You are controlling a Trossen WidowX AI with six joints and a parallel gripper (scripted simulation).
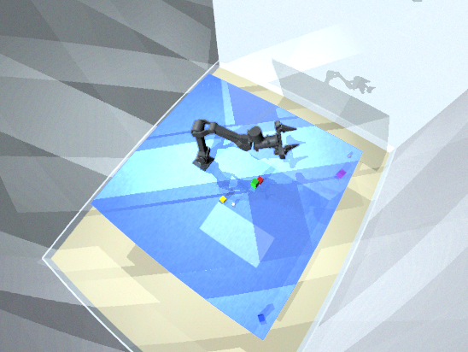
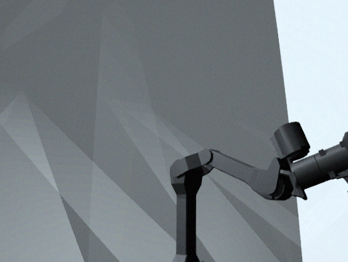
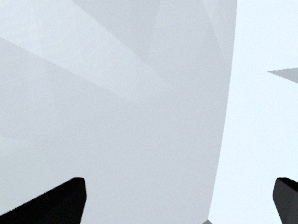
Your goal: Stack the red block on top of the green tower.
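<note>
The red block lies 37 cm below my gripper tip, 14 cm to the right of it and 10 cm behind it. The rest, counted from my gripper tip: small white block: 38 cm below, 35 cm to the right, 17 cm behind; then purple block: 37 cm below, 34 cm ahead, 14 cm to the left; then yellow block: 38 cm below, 35 cm to the right, 24 cm behind.
</note>
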